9 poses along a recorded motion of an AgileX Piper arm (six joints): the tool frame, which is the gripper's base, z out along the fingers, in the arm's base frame.
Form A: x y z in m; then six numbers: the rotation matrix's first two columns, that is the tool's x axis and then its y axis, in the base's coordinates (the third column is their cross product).
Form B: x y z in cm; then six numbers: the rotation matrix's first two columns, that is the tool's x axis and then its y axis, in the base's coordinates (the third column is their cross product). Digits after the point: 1 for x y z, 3 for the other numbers.
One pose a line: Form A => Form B
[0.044, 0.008, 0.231, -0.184, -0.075, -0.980, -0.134, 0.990, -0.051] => [4.4, 0.8, 23.1, -0.184, -0.075, -0.980, -0.134, 0.990, -0.051]
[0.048, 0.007, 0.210, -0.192, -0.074, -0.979, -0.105, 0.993, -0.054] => [4.8, 0.7, 21.0, -0.192, -0.074, -0.979, -0.105, 0.993, -0.054]
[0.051, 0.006, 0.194, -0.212, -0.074, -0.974, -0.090, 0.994, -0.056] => [5.1, 0.6, 19.4, -0.212, -0.074, -0.974, -0.090, 0.994, -0.056]
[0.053, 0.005, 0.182, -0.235, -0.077, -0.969, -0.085, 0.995, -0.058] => [5.3, 0.5, 18.2, -0.235, -0.077, -0.969, -0.085, 0.995, -0.058]
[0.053, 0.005, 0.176, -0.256, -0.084, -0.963, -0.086, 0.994, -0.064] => [5.3, 0.5, 17.6, -0.256, -0.084, -0.963, -0.086, 0.994, -0.064]
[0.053, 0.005, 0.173, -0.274, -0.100, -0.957, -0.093, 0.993, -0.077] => [5.3, 0.5, 17.3, -0.274, -0.100, -0.957, -0.093, 0.993, -0.077]
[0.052, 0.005, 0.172, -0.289, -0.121, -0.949, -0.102, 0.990, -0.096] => [5.2, 0.5, 17.2, -0.289, -0.121, -0.949, -0.102, 0.990, -0.096]
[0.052, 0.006, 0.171, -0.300, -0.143, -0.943, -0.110, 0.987, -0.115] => [5.2, 0.6, 17.1, -0.300, -0.143, -0.943, -0.110, 0.987, -0.115]
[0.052, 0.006, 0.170, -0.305, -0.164, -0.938, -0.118, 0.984, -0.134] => [5.2, 0.6, 17.0, -0.305, -0.164, -0.938, -0.118, 0.984, -0.134]
